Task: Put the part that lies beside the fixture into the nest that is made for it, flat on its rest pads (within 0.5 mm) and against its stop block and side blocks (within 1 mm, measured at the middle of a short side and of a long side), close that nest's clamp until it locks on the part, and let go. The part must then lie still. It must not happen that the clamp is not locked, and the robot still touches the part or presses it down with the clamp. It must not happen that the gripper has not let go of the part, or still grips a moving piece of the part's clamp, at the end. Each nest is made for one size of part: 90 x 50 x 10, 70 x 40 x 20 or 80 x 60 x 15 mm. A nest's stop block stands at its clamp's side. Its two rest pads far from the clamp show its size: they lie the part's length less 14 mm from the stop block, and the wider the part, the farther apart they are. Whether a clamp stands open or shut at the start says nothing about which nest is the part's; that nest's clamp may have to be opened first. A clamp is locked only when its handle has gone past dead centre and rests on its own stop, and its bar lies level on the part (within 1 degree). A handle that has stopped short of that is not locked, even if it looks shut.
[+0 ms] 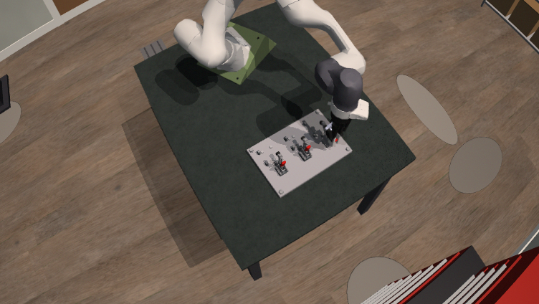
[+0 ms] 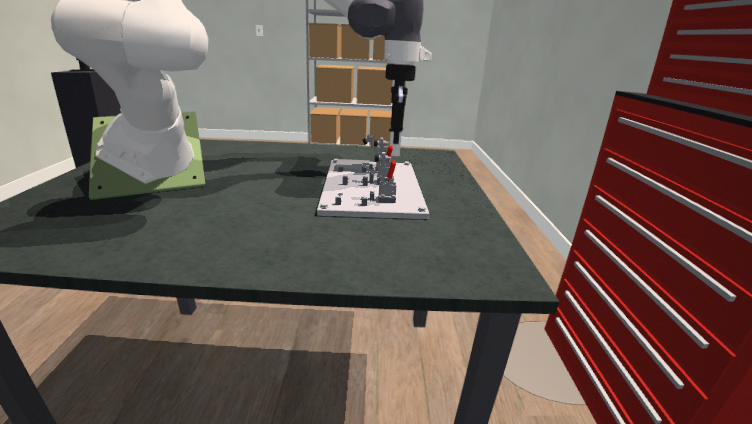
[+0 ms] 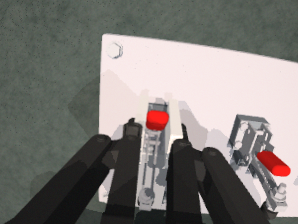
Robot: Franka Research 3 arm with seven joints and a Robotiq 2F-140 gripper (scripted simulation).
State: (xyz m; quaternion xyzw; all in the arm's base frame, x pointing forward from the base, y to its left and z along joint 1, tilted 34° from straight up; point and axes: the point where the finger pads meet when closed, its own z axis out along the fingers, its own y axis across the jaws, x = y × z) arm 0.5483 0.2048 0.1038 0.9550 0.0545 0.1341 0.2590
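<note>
My gripper is now 4 cm above the clamp and 3 cm past it. Round my hand: light grey fixture plate (11 cm to the right, 8 cm below, 6 cm behind); then part (11 cm behind, 7 cm below).
</note>
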